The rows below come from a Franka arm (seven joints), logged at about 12 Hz.
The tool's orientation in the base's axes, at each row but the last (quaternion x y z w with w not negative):
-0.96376, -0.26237, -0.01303, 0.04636
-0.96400, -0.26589, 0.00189, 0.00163
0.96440, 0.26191, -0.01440, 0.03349
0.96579, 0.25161, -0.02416, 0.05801
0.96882, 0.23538, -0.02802, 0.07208
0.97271, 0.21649, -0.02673, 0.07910
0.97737, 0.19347, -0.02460, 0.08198
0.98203, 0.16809, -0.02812, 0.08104
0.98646, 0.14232, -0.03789, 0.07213
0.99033, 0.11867, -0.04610, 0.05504
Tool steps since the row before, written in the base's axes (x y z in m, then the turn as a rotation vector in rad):
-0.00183, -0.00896, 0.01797, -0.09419, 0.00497, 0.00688
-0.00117, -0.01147, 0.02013, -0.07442, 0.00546, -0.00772
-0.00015, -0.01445, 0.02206, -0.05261, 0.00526, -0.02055
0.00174, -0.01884, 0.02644, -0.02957, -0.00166, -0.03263
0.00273, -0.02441, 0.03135, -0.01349, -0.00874, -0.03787
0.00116, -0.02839, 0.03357, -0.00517, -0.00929, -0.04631
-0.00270, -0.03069, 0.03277, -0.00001, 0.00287, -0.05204
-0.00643, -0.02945, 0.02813, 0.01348, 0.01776, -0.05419
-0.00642, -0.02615, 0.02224, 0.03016, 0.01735, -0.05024
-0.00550, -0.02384, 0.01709, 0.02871, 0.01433, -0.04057
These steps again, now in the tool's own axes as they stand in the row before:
-0.00521, 0.00528, -0.01875, -0.07834, -0.05258, -0.00644
-0.00694, 0.00916, -0.02015, -0.06108, -0.04281, 0.00807
-0.00841, 0.01362, -0.02096, -0.04179, -0.03233, 0.02065
-0.00959, 0.01982, -0.02392, -0.02412, -0.01627, 0.03310
-0.01138, 0.02667, -0.02730, -0.01258, -0.00332, 0.03903
-0.01368, 0.03064, -0.02843, -0.00456, -0.00049, 0.04729
-0.01659, 0.03189, -0.02704, 0.00522, -0.01046, 0.05079
-0.01796, 0.02946, -0.02257, 0.02295, -0.02012, 0.05002
-0.01546, 0.02591, -0.01759, 0.03842, -0.01444, 0.04528
-0.01259, 0.02338, -0.01362, 0.03531, -0.01092, 0.03619

